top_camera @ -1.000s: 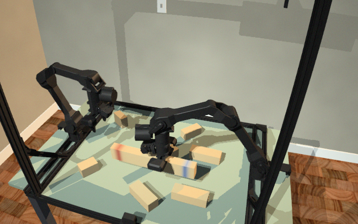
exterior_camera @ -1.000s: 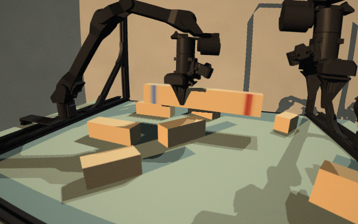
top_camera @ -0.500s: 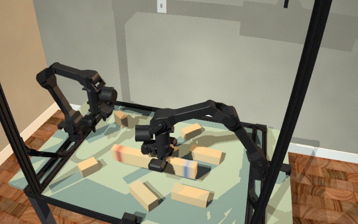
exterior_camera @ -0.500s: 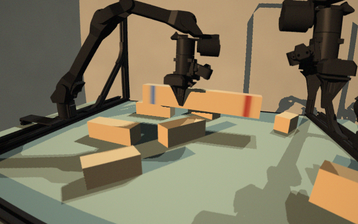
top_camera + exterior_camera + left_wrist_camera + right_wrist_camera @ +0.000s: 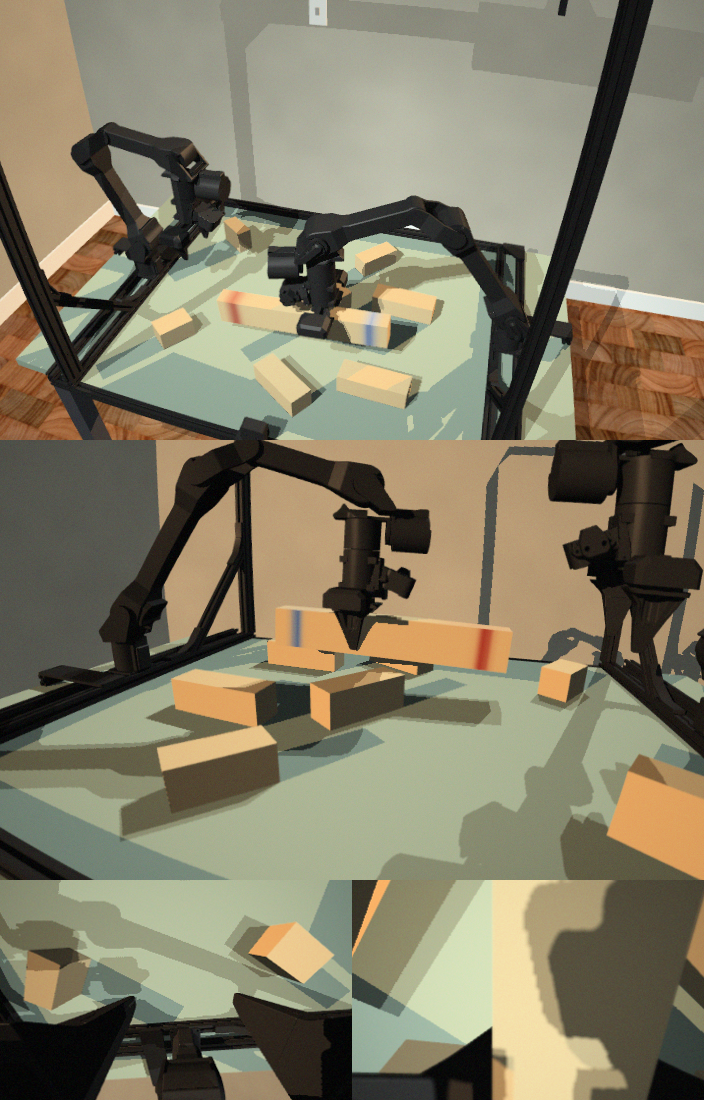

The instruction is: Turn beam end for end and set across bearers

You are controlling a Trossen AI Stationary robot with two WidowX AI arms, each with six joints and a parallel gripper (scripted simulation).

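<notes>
Now: right hand 50 mm to the right of the beam and 10 mm above it.
</notes>
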